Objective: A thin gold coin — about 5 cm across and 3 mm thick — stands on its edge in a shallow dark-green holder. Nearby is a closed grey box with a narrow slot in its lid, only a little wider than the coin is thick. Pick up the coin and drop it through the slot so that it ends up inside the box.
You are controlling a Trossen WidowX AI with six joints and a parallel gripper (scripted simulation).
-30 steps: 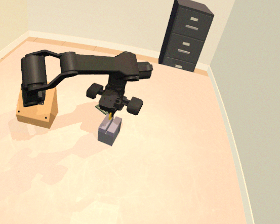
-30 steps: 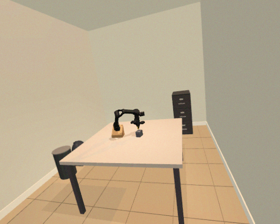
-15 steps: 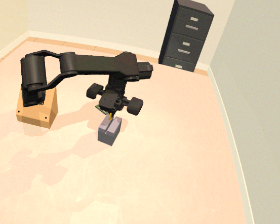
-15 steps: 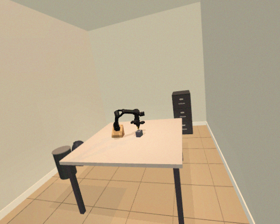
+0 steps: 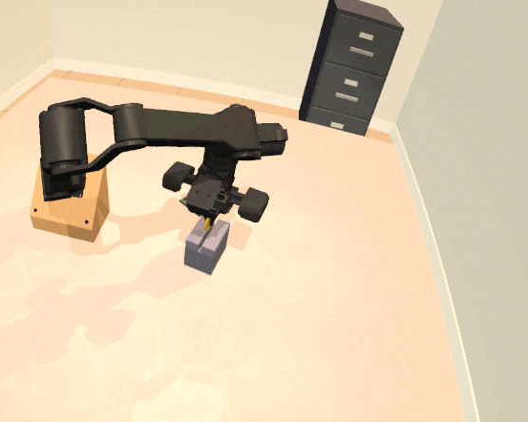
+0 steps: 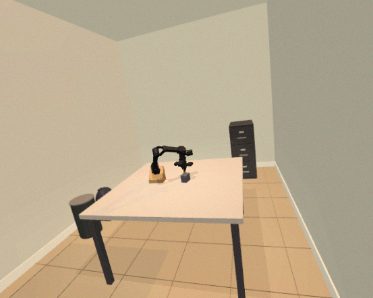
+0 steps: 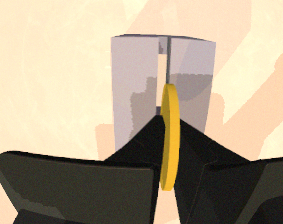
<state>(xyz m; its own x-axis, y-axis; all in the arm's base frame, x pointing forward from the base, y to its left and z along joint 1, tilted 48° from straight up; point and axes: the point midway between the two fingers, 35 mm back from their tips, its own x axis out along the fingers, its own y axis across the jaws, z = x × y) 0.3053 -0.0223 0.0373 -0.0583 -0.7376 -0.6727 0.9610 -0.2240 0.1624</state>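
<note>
Now: the gold coin 10 mm above my gripper tip.
</note>
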